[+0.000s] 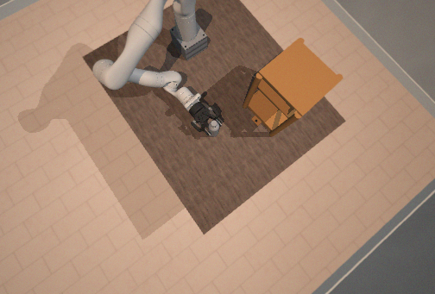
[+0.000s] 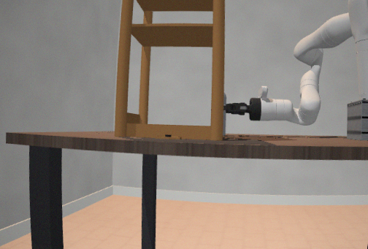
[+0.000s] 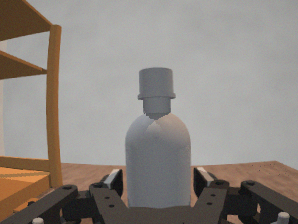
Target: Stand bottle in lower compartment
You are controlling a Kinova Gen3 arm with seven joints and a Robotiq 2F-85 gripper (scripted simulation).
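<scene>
The grey bottle lies 3 cm above my hand. Also, from my hand: orange shelving unit: 32 cm to the left, 12 cm ahead, 9 cm above.
</scene>
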